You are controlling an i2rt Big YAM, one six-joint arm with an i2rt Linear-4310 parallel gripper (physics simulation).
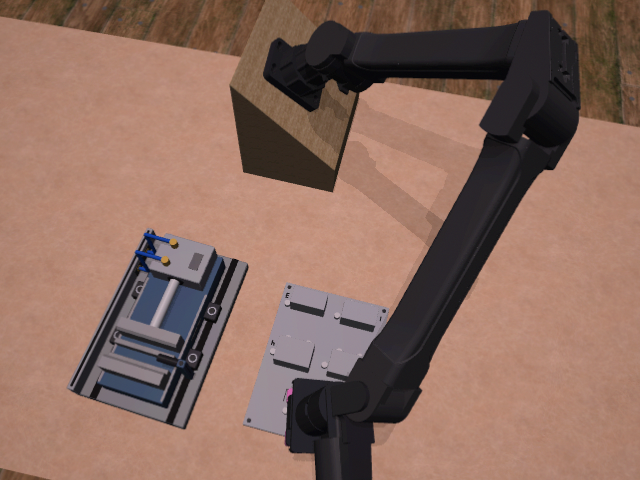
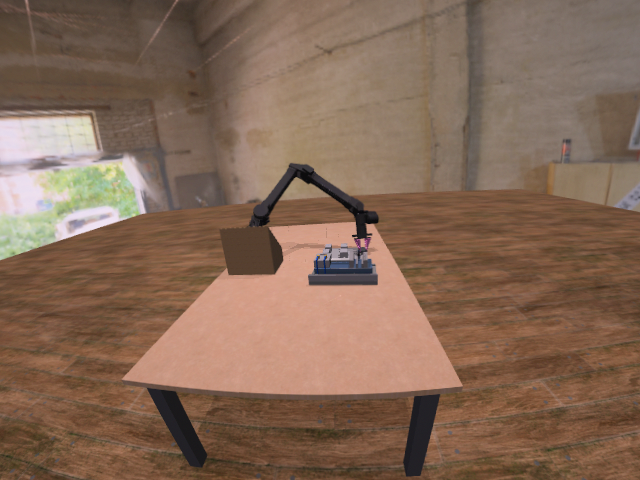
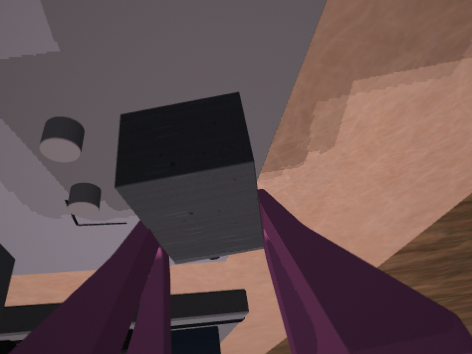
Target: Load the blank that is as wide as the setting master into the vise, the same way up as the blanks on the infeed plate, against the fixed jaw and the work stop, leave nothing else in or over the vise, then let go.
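Places are measured from the arm's base along level axes (x left, y back, z up), in millimetres.
Pixels of known places: gripper, fingertip midpoint: [image 1: 294, 424] [image 2: 363, 251] [image 3: 209, 210]; arm's base at its link origin: [image 1: 292, 77] [image 2: 254, 236].
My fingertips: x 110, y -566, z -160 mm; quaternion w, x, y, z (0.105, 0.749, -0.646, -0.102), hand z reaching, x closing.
For each thing: its top centre in the pictures, then the offset to it from my fingertips.
- grey infeed plate at its top centre: [image 1: 319, 363] [image 2: 344, 253] dx +23, dy +106, dz -11 mm
- dark grey block at its top centre: [image 3: 206, 225] dx +15, dy +3, dz +14 mm
- vise at its top centre: [image 1: 154, 307] [image 2: 343, 256] dx -248, dy +124, dz +80 mm
- black work stop at its top centre: [image 1: 167, 359] dx -205, dy +48, dz +77 mm
My gripper [image 3: 209, 210] [image 2: 362, 244] is down at the front of the grey infeed plate [image 1: 261, 414] [image 3: 164, 53]. Its purple fingers are shut on the two sides of a dark grey block [image 3: 189, 182]. Several grey blanks [image 1: 309, 301] [image 1: 358, 315] [image 1: 292, 353] lie on the plate behind it. The vise [image 1: 161, 329] [image 2: 343, 267] stands to the left with its jaws open and nothing between them. A black work stop [image 1: 170, 359] sits at its right side.
A brown wooden box [image 1: 294, 119] [image 2: 249, 250] carries the arm's base at the back of the table. Round pegs [image 3: 69, 140] [image 3: 83, 197] stand on the plate left of the block. The table edge runs close to the plate's front right.
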